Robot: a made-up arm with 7 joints.
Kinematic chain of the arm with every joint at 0, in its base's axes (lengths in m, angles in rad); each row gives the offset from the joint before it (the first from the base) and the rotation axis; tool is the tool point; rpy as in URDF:
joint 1: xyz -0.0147 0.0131 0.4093 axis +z
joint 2: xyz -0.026 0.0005 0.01 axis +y
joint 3: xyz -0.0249 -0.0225 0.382 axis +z
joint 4: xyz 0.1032 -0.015 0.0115 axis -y
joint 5: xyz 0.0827 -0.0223 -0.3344 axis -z
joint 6: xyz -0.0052 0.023 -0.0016 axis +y
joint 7: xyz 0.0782 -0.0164 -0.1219 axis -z
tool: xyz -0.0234 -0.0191 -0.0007 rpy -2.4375 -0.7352 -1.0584
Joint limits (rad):
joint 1: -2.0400..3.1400
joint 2: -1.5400..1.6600
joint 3: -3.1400..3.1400
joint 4: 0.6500..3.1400
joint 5: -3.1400..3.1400
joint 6: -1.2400..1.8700
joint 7: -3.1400..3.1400
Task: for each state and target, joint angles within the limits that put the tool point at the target. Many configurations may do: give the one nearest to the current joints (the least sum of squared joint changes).
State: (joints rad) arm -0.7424 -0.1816 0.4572 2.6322 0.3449 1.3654 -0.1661
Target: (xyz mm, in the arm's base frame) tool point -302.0 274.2 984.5
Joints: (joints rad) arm -0.2833 -1.0980 0.4769 2.1565 0.3403 1.8700 -0.0597
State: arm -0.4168 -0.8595 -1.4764 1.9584 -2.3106 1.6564 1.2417
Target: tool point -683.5 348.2 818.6
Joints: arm -0.9067 -0.7962 -1.5589 2.2166 -2.3638 1.7530 1.2223
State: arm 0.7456 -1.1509 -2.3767 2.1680 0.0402 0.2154 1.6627
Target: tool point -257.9 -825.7 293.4
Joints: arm 0.8591 -1.2306 -2.3552 1.9938 0.0237 0.2673 1.6475
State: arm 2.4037 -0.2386 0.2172 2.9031 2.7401 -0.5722 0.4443
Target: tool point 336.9 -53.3 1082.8
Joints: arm 2.6524 -0.6024 0.0814 3.1400 2.6549 -1.2207 0.4325
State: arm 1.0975 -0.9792 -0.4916 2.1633 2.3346 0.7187 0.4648
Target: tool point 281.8 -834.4 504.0
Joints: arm 1.4622 -1.5400 -1.2903 2.3169 2.3943 0.5564 0.5170
